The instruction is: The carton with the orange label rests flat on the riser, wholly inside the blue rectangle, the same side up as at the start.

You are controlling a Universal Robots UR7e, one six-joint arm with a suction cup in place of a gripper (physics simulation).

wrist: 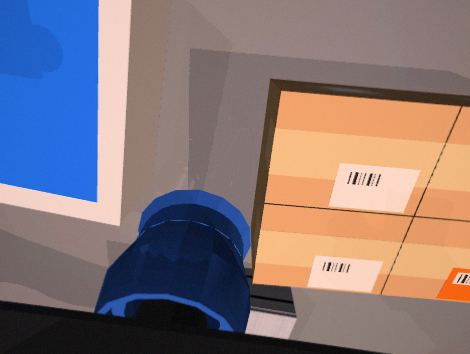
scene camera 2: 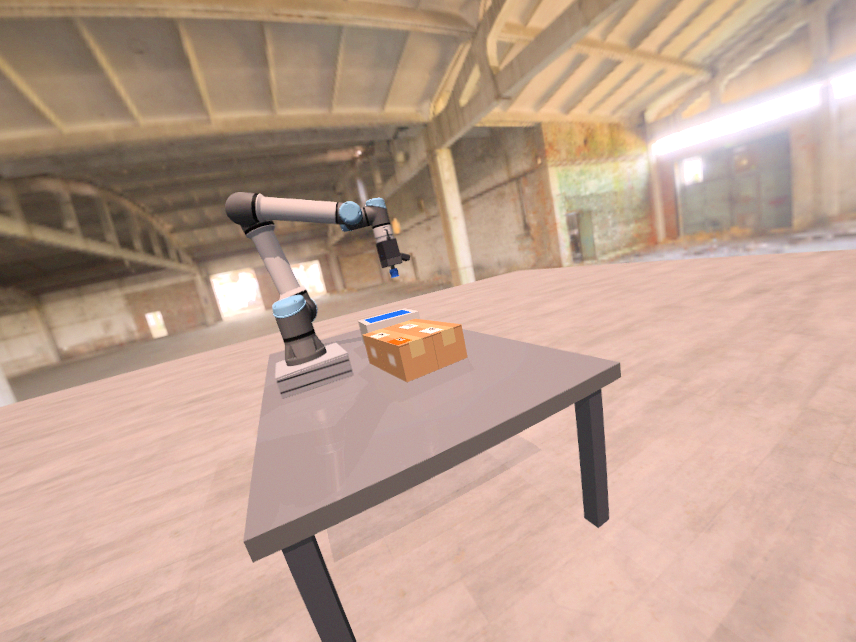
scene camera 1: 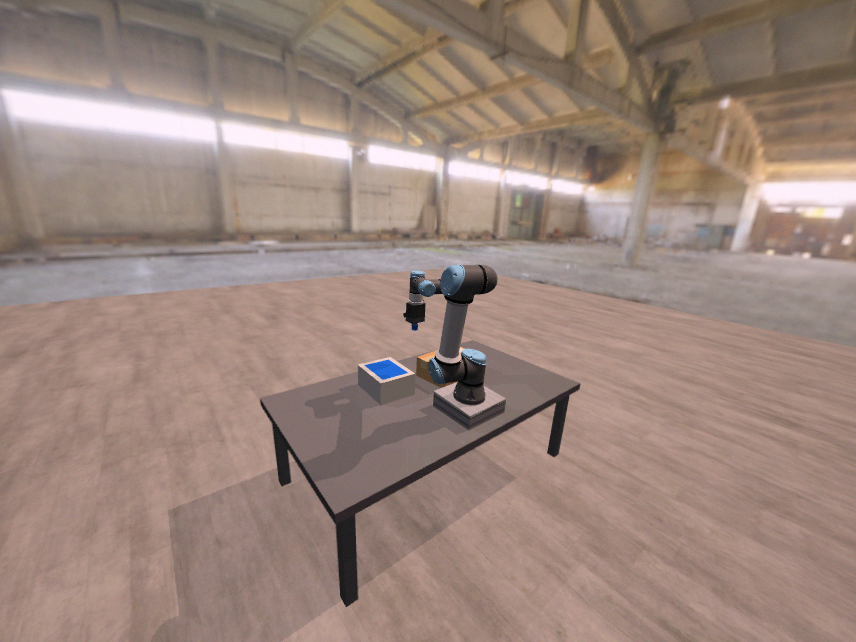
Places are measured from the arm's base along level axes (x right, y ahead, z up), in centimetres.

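Pixels of known places: end effector, tool point: (wrist: pixel 194 238) (scene camera 2: pixel 395 276) (scene camera 1: pixel 414 329); arm's base, origin of the base link: (scene camera 2: pixel 307 358) (scene camera 1: pixel 469 396).
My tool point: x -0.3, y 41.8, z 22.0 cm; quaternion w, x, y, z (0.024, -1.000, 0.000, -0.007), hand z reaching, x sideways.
Note:
For each thing: its top centre in the pictures, then the offset to it from my tool point. Level surfaces: height alone.
- carton with the orange label, middle of its top: (wrist: pixel 465 265) (scene camera 2: pixel 403 337) dx +29.7, dy -13.2, dz -18.3 cm
- grey riser, middle of its top: (wrist: pixel 13 92) (scene camera 2: pixel 387 316) (scene camera 1: pixel 385 369) dx -19.3, dy -0.8, dz -17.9 cm
- blue rectangle, middle of its top: (wrist: pixel 13 92) (scene camera 2: pixel 387 316) (scene camera 1: pixel 385 369) dx -19.3, dy -0.8, dz -17.9 cm
- table, its level: dz -29.9 cm
The carton with the orange label (scene camera 2: pixel 398 340) (wrist: pixel 425 260) stands in a tight block with other cartons on the table, label up. In the wrist view it is at the lower right, partly cut off by the frame. The grey riser (scene camera 1: pixel 395 391) (wrist: pixel 111 100) stands beside the block, a gap away, and is partly hidden behind it in scene camera 2. The blue rectangle (scene camera 1: pixel 385 369) (scene camera 2: pixel 388 316) (wrist: pixel 50 125) on its top is bare. My suction cup (scene camera 1: pixel 414 326) (scene camera 2: pixel 394 273) (wrist: pixel 195 225) points down, holds nothing and hangs high above the riser and cartons.
Other brown cartons (scene camera 2: pixel 445 335) (wrist: pixel 310 150) with white labels touch the orange-labelled one. The arm's base plate (scene camera 1: pixel 470 409) (scene camera 2: pixel 314 376) stands on the table (scene camera 1: pixel 373 476) (scene camera 2: pixel 428 428) near the riser and cartons. The arm's shadow falls across the table.

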